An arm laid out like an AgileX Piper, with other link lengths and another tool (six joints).
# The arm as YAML. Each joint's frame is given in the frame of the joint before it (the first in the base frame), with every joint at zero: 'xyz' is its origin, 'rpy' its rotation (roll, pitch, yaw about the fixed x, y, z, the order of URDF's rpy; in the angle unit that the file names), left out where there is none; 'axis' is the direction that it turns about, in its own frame. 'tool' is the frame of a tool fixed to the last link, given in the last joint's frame.
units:
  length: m
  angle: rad
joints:
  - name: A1
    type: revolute
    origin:
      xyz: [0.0, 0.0, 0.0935]
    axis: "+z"
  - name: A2
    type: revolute
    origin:
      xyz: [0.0, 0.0, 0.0]
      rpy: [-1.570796, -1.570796, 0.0]
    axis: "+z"
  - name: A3
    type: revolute
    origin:
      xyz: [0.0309, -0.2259, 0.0]
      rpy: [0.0, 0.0, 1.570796]
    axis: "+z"
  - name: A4
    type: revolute
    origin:
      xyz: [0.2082, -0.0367, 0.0]
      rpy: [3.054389, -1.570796, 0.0]
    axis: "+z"
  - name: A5
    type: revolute
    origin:
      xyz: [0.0, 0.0, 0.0]
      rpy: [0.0, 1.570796, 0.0]
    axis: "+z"
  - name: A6
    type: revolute
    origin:
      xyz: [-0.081, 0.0, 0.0]
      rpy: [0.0, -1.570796, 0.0]
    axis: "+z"
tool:
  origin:
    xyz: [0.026, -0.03, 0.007]
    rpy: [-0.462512, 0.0, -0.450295]
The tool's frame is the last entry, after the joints.
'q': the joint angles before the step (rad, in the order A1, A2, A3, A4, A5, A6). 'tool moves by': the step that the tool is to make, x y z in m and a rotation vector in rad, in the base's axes. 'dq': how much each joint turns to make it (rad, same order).
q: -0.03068, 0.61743, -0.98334, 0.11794, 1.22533, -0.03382
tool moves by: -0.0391, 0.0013, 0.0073, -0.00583, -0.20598, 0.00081
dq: -0.00061, -0.20684, 0.00012, 0.00151, 0.00077, -0.00087
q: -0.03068, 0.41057, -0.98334, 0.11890, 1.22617, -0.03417
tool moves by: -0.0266, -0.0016, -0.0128, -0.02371, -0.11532, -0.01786
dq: -0.00014, -0.17496, 0.06115, -0.02678, -0.00220, -0.00012
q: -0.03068, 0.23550, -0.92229, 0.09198, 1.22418, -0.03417
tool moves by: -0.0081, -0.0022, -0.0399, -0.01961, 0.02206, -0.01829
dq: -0.00044, -0.16049, 0.18109, -0.02661, 0.00093, -0.00113
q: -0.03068, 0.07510, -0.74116, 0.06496, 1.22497, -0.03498
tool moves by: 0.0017, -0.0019, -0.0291, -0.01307, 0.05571, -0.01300
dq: 0.00055, -0.07808, 0.13130, -0.02018, 0.00205, 0.00046
